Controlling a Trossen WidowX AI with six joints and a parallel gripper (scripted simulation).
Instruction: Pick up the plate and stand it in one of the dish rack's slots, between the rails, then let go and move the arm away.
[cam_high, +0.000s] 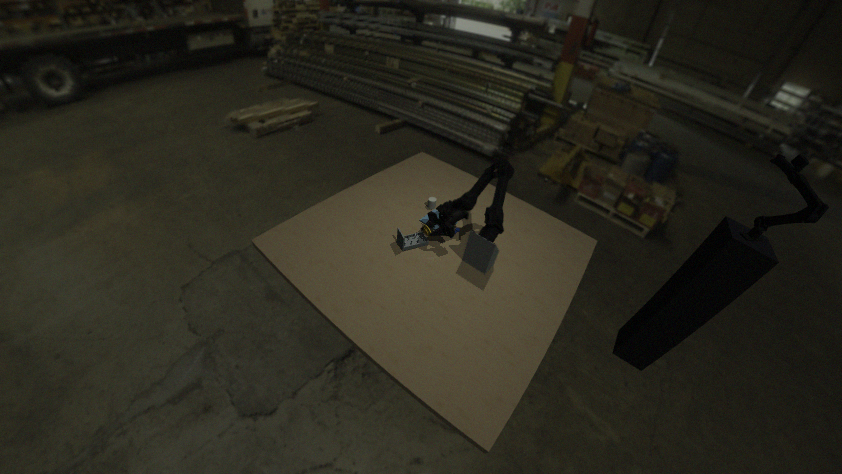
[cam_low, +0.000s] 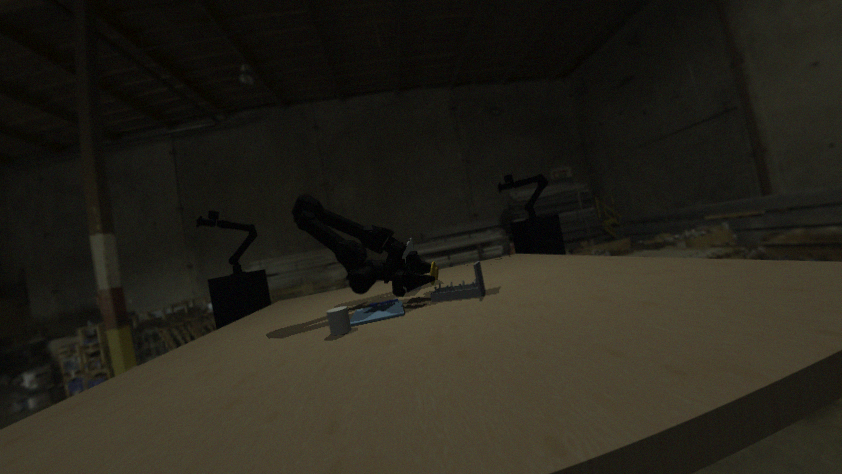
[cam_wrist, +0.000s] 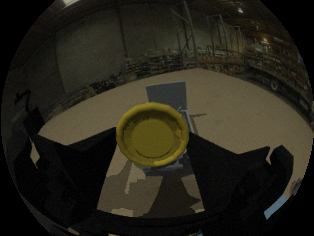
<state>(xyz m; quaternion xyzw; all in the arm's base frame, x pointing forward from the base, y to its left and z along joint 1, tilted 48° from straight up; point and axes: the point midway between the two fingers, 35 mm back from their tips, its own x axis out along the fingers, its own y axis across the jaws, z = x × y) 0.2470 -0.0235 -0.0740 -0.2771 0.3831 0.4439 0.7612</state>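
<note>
My gripper tip is now 40 mm to the right of the grey dish rack, 40 mm short of it and 40 mm above it. Also, from my gripper tip: blue utensil (170 mm to the right, 70 mm behind, 60 mm below); then light blue mat (170 mm to the right, 60 mm below, 40 mm ahead); then yellow plate (10 mm to the right).
</note>
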